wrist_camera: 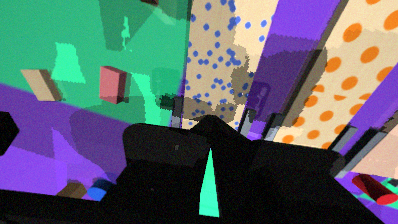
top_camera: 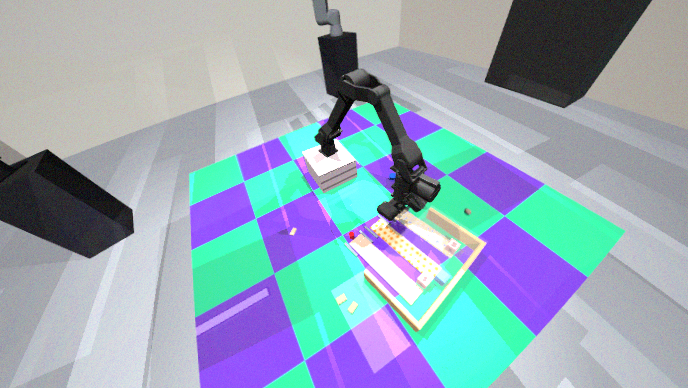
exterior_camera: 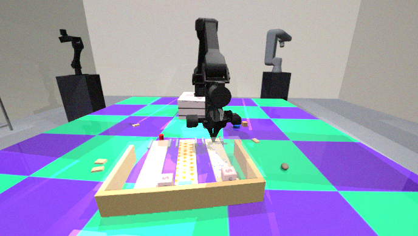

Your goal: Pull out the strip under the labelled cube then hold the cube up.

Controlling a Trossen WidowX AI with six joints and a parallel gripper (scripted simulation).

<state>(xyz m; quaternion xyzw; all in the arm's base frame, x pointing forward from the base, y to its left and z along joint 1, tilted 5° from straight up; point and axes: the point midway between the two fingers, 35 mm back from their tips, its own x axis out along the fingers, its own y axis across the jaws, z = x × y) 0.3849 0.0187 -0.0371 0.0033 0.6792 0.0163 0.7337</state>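
My gripper tip is 140 mm past the blue cylinder and 130 mm to the right of it.
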